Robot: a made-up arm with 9 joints.
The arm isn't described. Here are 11 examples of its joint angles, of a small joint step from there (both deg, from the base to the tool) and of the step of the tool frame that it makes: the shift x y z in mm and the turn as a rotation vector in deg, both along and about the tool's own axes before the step.
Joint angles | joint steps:
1: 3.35 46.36 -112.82 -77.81 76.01 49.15 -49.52 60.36 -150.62 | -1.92 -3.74 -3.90 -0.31 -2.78 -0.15 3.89 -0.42 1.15
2: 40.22 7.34 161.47 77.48 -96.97 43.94 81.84 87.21 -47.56 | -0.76 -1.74 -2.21 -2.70 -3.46 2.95 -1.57 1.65 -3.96
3: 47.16 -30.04 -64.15 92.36 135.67 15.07 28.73 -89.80 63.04 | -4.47 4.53 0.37 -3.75 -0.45 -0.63 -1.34 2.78 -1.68
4: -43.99 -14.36 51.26 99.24 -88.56 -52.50 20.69 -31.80 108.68 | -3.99 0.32 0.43 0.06 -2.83 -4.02 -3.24 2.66 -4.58
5: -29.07 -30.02 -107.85 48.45 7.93 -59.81 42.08 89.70 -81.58 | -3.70 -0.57 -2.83 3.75 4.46 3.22 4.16 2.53 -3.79
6: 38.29 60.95 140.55 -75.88 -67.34 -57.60 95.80 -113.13 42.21 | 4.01 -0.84 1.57 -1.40 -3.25 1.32 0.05 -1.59 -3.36
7: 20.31 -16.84 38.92 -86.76 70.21 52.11 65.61 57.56 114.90 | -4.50 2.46 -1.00 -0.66 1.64 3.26 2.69 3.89 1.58
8: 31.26 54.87 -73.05 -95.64 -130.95 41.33 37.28 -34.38 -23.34 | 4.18 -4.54 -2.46 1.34 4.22 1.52 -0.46 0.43 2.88
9: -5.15 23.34 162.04 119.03 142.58 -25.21 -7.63 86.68 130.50 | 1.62 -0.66 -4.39 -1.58 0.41 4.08 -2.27 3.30 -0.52
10: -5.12 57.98 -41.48 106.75 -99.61 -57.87 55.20 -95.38 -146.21 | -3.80 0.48 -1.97 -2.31 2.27 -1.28 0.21 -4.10 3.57
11: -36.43 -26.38 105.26 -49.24 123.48 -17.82 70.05 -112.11 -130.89 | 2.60 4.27 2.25 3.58 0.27 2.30 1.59 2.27 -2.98
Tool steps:
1: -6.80 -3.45 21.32 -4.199 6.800 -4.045
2: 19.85 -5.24 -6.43 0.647 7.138 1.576
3: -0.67 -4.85 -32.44 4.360 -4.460 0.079
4: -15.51 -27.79 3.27 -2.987 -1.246 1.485
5: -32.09 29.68 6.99 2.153 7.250 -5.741
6: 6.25 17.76 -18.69 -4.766 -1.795 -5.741
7: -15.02 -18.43 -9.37 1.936 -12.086 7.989
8: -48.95 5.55 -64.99 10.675 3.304 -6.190
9: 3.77 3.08 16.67 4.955 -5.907 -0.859
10: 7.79 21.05 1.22 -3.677 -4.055 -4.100
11: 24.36 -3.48 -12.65 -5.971 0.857 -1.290
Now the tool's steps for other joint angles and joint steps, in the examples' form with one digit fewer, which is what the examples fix.
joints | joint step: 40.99 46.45 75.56 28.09 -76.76 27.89 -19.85 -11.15 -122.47 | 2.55 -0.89 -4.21 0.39 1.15 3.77 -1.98 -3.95 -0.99
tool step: -28.8 -9.2 1.6 -1.40 -2.15 -9.22
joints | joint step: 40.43 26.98 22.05 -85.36 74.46 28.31 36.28 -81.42 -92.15 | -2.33 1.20 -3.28 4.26 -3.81 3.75 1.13 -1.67 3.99
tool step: 6.5 -20.8 18.6 -6.15 2.85 -1.06
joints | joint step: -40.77 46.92 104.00 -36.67 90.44 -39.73 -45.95 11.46 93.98 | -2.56 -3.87 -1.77 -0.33 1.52 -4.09 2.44 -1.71 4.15
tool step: 5.9 15.2 8.7 -0.13 -2.05 -4.36
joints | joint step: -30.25 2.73 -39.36 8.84 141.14 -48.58 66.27 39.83 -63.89 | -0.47 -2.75 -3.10 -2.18 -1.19 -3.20 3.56 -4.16 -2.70
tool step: 7.6 -9.2 -9.3 -8.22 -0.52 -1.39
